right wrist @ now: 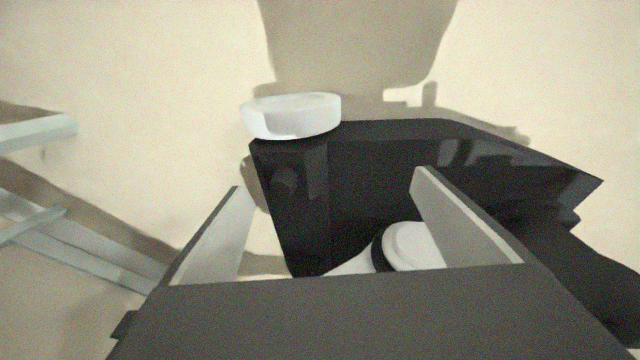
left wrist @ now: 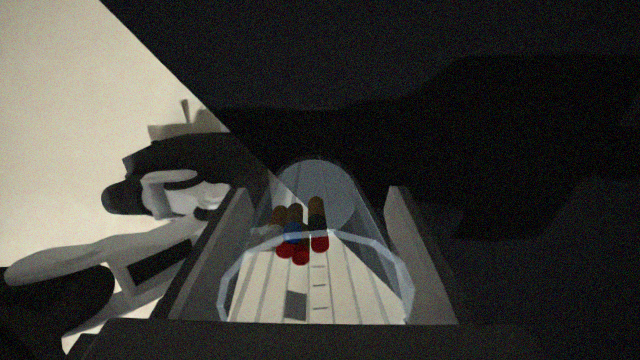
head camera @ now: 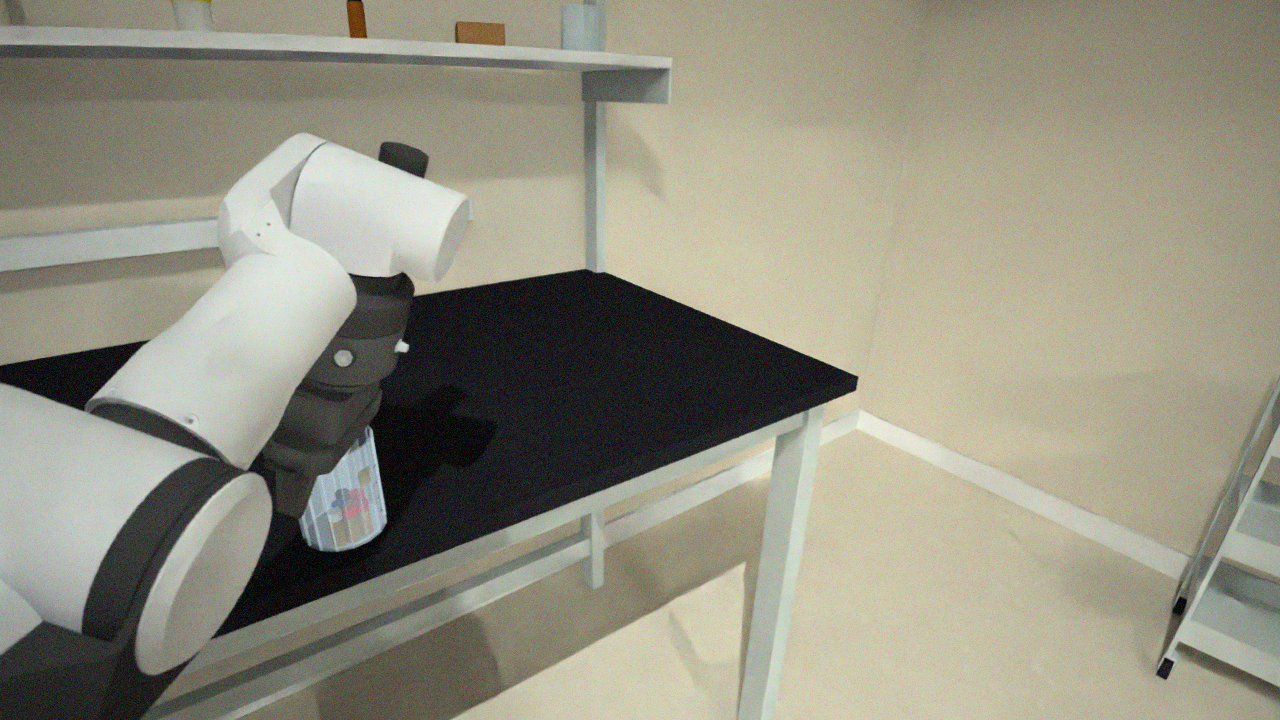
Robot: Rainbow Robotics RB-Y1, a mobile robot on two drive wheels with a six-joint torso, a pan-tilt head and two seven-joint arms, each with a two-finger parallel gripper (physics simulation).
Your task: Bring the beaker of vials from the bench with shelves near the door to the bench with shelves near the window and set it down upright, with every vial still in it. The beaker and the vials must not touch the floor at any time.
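Observation:
The clear beaker (head camera: 344,528) (left wrist: 340,200) is upright at the front part of the black bench top (head camera: 626,367) (left wrist: 350,50). In the left wrist view the bench edge runs diagonally behind the beaker. Whether its base touches the top I cannot tell. Several brown vials (head camera: 351,503) (left wrist: 316,220) with red, blue and dark parts lean together inside it. My left gripper (head camera: 329,490) (left wrist: 317,199) is shut on the beaker, one finger on each side. My right gripper (right wrist: 328,187) is open and empty beside my own base, above the floor; the beaker does not show in the right wrist view.
A shelf (head camera: 402,51) above the bench holds a brown box (head camera: 479,34), an orange bottle (head camera: 357,19) and other containers. A bench leg (head camera: 778,573) stands at the front right corner. A cart (head camera: 1230,640) stands at the far right. My wheel (right wrist: 292,117) shows in the right wrist view.

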